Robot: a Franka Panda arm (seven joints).
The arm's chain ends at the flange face. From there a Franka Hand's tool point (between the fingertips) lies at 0.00 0.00 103.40 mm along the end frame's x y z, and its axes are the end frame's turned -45 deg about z.
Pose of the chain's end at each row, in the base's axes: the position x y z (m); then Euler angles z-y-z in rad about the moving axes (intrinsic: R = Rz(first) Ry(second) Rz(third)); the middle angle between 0 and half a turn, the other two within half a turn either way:
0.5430 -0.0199 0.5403 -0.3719 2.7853 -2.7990
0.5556 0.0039 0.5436 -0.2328 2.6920 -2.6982
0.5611 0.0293 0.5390 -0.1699 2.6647 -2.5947
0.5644 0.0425 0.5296 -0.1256 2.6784 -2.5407
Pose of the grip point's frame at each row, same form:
0.5766 -0.0330 0.4434 -0.3719 2.7853 2.6988
0.5993 -0.0065 0.4505 -0.2328 2.6920 2.7996
0.6079 0.0213 0.4471 -0.1699 2.6647 2.9031
0.6102 0.0367 0.4371 -0.1256 2.6784 2.9571

